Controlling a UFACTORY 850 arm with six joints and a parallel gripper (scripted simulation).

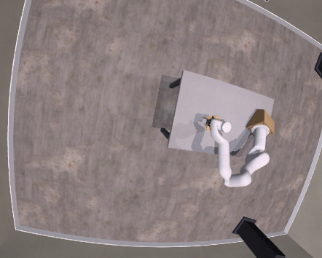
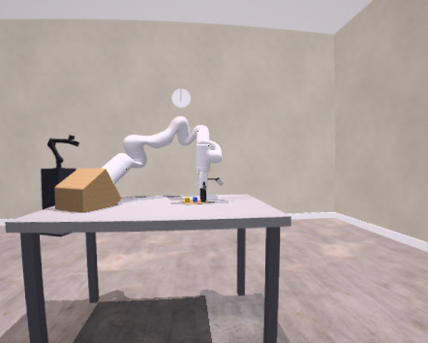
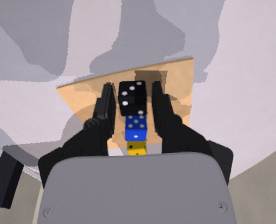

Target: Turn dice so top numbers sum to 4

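Right now my hand is 10 mm above the black die. The rest, counted from my hand: yellow die 90 mm behind, 30 mm to the right, 10 mm below; tan mat 40 mm behind, 20 mm to the right, 30 mm below; blue die 50 mm behind, 20 mm to the right, 10 mm below.
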